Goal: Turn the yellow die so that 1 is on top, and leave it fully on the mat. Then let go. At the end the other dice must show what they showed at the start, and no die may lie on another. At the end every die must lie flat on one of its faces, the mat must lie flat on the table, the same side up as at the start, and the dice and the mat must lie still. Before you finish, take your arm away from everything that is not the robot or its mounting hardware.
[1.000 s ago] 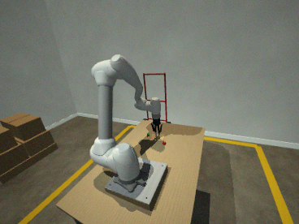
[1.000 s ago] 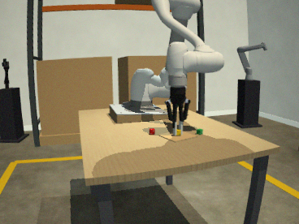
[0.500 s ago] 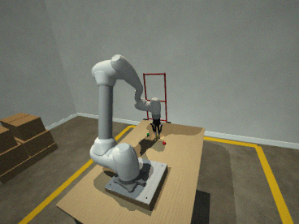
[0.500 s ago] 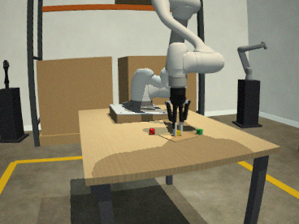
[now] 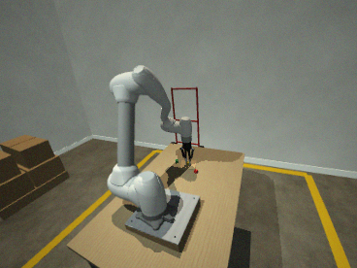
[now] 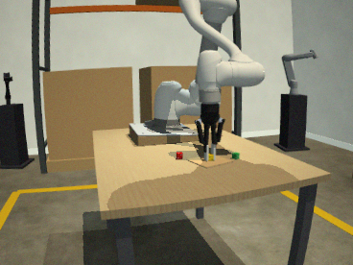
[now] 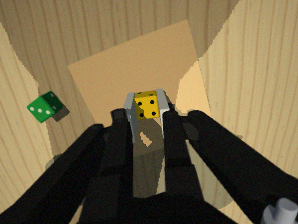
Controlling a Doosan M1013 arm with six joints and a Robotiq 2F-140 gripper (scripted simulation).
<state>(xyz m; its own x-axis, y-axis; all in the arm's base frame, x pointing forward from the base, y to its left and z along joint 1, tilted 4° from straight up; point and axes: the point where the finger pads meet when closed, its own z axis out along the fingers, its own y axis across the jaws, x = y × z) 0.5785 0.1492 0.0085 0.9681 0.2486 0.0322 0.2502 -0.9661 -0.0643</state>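
The yellow die is 20 mm below my hand. From my hand the other things lie so: green die 20 mm behind, 120 mm to the left, 30 mm below; tan mat 40 mm below; red die 60 mm behind, 120 mm to the right, 30 mm below.
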